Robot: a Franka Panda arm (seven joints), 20 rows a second.
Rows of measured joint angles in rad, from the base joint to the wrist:
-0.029, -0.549, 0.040, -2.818, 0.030, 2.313, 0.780
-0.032, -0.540, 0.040, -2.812, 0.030, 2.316, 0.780
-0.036, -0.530, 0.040, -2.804, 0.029, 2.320, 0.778
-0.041, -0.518, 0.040, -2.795, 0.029, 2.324, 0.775
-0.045, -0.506, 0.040, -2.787, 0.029, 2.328, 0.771
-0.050, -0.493, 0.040, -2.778, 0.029, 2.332, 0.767
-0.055, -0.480, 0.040, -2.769, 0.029, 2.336, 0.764
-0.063, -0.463, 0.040, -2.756, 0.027, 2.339, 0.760
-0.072, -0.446, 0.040, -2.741, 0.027, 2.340, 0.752
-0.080, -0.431, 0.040, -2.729, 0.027, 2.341, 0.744
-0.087, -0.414, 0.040, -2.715, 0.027, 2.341, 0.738
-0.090, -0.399, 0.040, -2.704, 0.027, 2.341, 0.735
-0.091, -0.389, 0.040, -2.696, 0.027, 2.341, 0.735
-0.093, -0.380, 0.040, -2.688, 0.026, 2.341, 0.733
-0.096, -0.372, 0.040, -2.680, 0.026, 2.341, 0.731
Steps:
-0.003, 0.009, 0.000, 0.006, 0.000, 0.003, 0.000
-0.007, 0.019, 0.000, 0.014, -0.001, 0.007, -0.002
-0.012, 0.031, 0.000, 0.023, -0.001, 0.011, -0.005
-0.016, 0.043, 0.000, 0.031, -0.001, 0.015, -0.009
-0.021, 0.056, 0.000, 0.040, -0.001, 0.019, -0.013
-0.026, 0.069, 0.000, 0.049, -0.001, 0.023, -0.016
-0.034, 0.086, 0.000, 0.062, -0.003, 0.026, -0.020
-0.043, 0.103, 0.000, 0.077, -0.003, 0.027, -0.028
-0.051, 0.118, 0.000, 0.089, -0.003, 0.028, -0.036
-0.058, 0.135, 0.000, 0.103, -0.003, 0.028, -0.042
-0.061, 0.150, 0.000, 0.114, -0.003, 0.028, -0.045
-0.062, 0.160, 0.000, 0.122, -0.003, 0.028, -0.045
-0.064, 0.169, 0.000, 0.130, -0.004, 0.028, -0.047
-0.067, 0.177, 0.000, 0.138, -0.004, 0.028, -0.049

